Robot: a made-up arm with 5 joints.
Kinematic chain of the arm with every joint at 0, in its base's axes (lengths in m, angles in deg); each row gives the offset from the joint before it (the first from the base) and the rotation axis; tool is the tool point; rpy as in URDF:
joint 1: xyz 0.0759 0 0.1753 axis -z
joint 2: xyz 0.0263 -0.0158 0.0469 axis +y
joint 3: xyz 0.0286 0 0.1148 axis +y
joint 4: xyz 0.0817 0 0.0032 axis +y
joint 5: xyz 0.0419 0.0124 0 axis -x
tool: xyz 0 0 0 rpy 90 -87.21 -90
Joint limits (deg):
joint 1: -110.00..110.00
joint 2: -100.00..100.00
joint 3: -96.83..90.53
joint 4: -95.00..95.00
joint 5: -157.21..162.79
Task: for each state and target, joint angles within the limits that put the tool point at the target. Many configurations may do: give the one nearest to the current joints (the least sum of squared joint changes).
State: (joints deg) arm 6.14 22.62 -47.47 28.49 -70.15
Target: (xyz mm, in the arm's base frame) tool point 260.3 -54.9 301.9
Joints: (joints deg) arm 15.57 14.08 -15.83 48.26 -70.15
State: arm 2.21 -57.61 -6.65 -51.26 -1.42
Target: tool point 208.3 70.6 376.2
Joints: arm -29.37 -8.00 5.34 -41.79 -1.42
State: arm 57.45 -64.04 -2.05 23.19 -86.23
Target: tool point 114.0 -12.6 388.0
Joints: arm 13.44 -55.49 8.06 26.67 -86.23
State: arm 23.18 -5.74 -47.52 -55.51 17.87
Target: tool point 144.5 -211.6 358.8
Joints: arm 71.16 36.37 -56.69 -24.91 17.87
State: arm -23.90 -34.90 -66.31 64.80 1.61
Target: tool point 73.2 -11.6 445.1
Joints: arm -60.31 -32.91 -72.65 53.30 1.61
